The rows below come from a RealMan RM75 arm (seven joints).
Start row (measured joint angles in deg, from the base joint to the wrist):
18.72 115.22 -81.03 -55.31 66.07 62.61 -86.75
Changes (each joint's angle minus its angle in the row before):
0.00 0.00 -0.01 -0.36 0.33 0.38 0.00
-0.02 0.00 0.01 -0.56 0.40 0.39 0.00
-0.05 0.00 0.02 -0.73 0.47 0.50 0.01
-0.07 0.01 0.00 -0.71 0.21 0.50 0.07
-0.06 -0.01 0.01 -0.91 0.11 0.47 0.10
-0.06 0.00 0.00 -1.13 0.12 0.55 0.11
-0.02 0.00 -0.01 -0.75 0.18 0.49 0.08
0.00 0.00 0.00 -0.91 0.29 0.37 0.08
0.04 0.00 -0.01 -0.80 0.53 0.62 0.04
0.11 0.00 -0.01 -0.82 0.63 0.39 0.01
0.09 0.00 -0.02 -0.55 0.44 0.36 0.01
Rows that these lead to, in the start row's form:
18.72 115.22 -81.04 -55.67 66.40 62.99 -86.75
18.70 115.22 -81.03 -56.23 66.80 63.38 -86.75
18.65 115.22 -81.01 -56.96 67.27 63.88 -86.74
18.58 115.23 -81.01 -57.67 67.48 64.38 -86.67
18.52 115.22 -81.00 -58.58 67.59 64.85 -86.57
18.46 115.22 -81.00 -59.71 67.71 65.40 -86.46
18.44 115.22 -81.01 -60.46 67.89 65.89 -86.38
18.44 115.22 -81.01 -61.37 68.18 66.26 -86.30
18.48 115.22 -81.02 -62.17 68.71 66.88 -86.26
18.59 115.22 -81.03 -62.99 69.34 67.27 -86.25
18.68 115.22 -81.05 -63.54 69.78 67.63 -86.24

